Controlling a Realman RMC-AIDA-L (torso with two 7-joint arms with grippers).
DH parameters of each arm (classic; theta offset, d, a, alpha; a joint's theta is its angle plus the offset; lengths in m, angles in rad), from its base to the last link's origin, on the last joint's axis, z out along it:
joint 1: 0 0.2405 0 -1.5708
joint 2: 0 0 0 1.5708
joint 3: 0 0.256 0 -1.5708
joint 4: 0 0 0 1.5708
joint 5: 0 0.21 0 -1.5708
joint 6: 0 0 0 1.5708
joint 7: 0 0.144 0 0
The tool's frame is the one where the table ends.
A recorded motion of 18 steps. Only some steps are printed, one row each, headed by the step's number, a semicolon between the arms.
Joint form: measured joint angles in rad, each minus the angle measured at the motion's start. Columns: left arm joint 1, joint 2, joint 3, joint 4, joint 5, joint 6, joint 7; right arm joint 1, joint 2, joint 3, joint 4, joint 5, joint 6, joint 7.
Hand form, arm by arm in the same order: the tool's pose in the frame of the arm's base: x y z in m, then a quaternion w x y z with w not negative. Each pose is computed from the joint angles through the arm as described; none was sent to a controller.
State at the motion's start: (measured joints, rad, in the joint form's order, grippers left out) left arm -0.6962 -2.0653 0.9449 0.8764 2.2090 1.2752 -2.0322; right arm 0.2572 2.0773 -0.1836 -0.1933 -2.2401 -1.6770 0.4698
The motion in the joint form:
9: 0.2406 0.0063 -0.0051 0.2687 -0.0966 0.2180 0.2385; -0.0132 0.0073 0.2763 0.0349 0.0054 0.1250 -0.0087
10: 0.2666 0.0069 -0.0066 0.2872 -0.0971 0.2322 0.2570; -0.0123 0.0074 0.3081 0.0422 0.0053 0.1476 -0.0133
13: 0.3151 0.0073 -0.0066 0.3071 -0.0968 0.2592 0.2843; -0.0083 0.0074 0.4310 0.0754 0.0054 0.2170 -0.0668
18: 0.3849 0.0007 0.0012 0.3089 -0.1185 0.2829 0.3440; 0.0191 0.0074 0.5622 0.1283 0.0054 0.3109 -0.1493
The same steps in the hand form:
9: -0.2369 0.3505 0.0473 0.18023 -0.95504 -0.21607 -0.09342; 0.3565 0.2103 -0.0332 0.39060 -0.85062 0.18877 0.29705
10: -0.2428 0.3438 0.0501 0.18142 -0.95614 -0.21211 -0.08888; 0.3596 0.2128 -0.0323 0.40503 -0.84361 0.19729 0.29214
13: -0.2553 0.3297 0.0520 0.17728 -0.95729 -0.21359 -0.08089; 0.3685 0.2218 -0.0282 0.46045 -0.81684 0.21274 0.27477
18: -0.2714 0.3084 0.0480 0.16748 -0.95878 -0.21425 -0.08233; 0.3721 0.2401 -0.0273 0.51178 -0.79064 0.22023 0.25388

